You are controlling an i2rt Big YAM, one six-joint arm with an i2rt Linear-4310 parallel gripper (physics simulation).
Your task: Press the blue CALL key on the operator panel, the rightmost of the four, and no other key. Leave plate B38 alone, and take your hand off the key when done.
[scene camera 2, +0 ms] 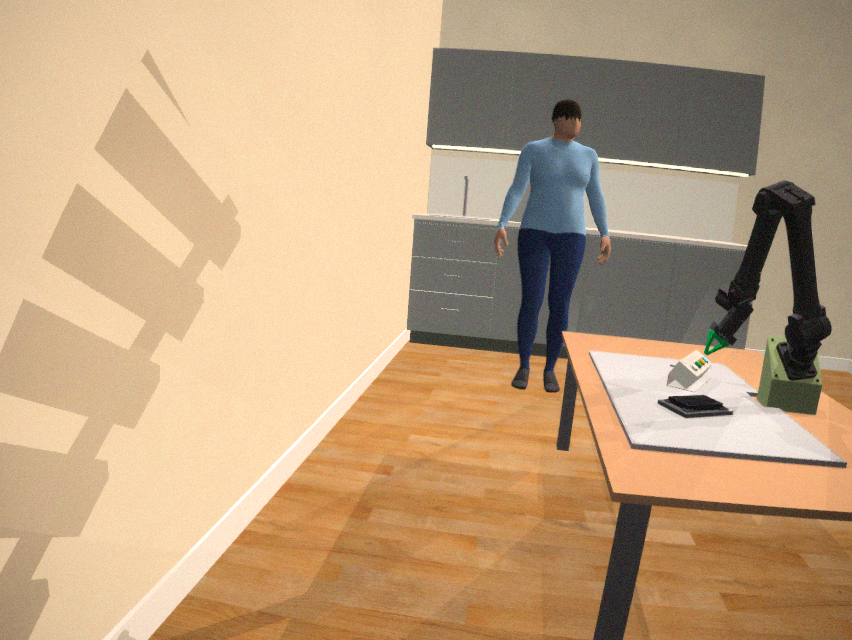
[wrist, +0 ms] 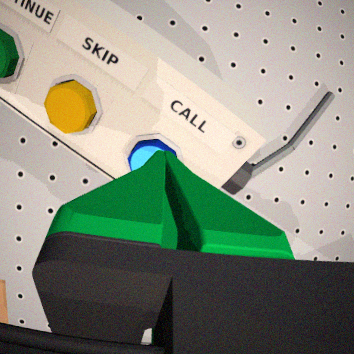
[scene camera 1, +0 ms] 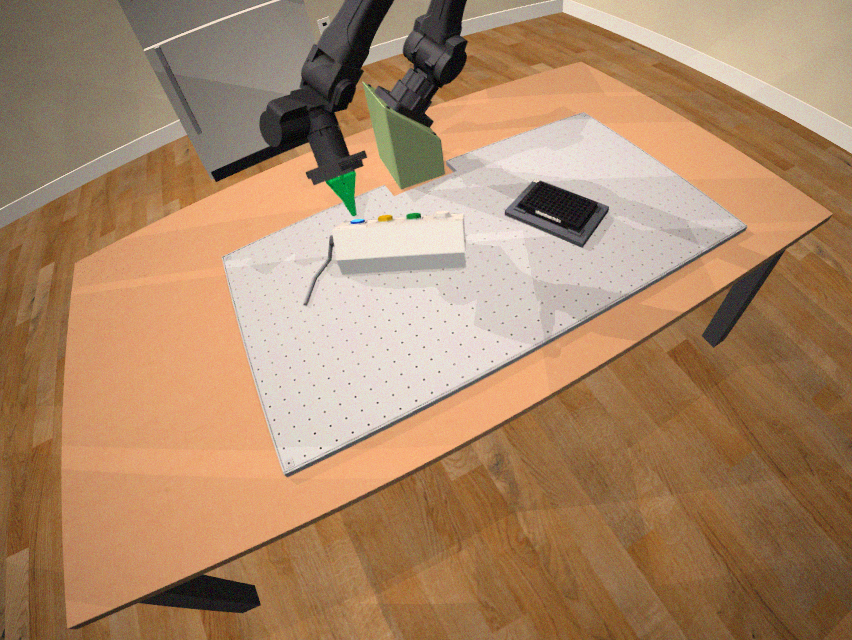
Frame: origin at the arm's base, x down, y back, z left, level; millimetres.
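Where they show: gripper, fingertip midpoint: (scene camera 2: 705,354) (wrist: 160,162) (scene camera 1: 354,215); arm's base, origin of the base link: (scene camera 2: 795,361) (scene camera 1: 402,109).
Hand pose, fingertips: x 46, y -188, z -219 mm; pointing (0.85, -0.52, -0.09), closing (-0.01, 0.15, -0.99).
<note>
Each offset is from my fingertips to the top centre of the thing. "*": to the spot under its first point. Level surfaces: height alone.
The cream operator panel {dx -3, dy -60, dz +51 mm} (scene camera 1: 400,242) (scene camera 2: 683,374) (wrist: 205,156) stands on the perforated board. Its blue CALL key {dx +9, dy +0, dz +2 mm} (scene camera 1: 356,221) (wrist: 145,158) has a bright light-blue top, partly hidden by the fingertips in the wrist view. The yellow SKIP key {dx +6, dy -28, dz +44 mm} (scene camera 1: 385,218) (wrist: 71,106) and the green key {dx +6, dy -56, dz +85 mm} (scene camera 1: 413,216) (wrist: 6,54) are beside it; a pale key {dx +6, dy -85, dz +126 mm} (scene camera 1: 442,214) is at the far end. My gripper (scene camera 1: 355,214) (scene camera 2: 707,353) (wrist: 160,162) is shut and empty, its green tips just above the CALL key with a small gap. The black plate {dx +55, dy -153, dz +337 mm} (scene camera 1: 559,203) (scene camera 2: 695,405) lies apart; its marking is unreadable.
A grey cable {* dx +78, dy -10, dz -103 mm} (scene camera 1: 317,277) (wrist: 310,119) leaves the panel's CALL end. The board {dx +80 mm} (scene camera 1: 385,358) (scene camera 2: 743,435) lies on the orange table {dx +94 mm} (scene camera 1: 144,385). The green arm base (scene camera 1: 421,159) (scene camera 2: 785,392) stands behind the panel. A person (scene camera 2: 556,186) stands beyond the table.
</note>
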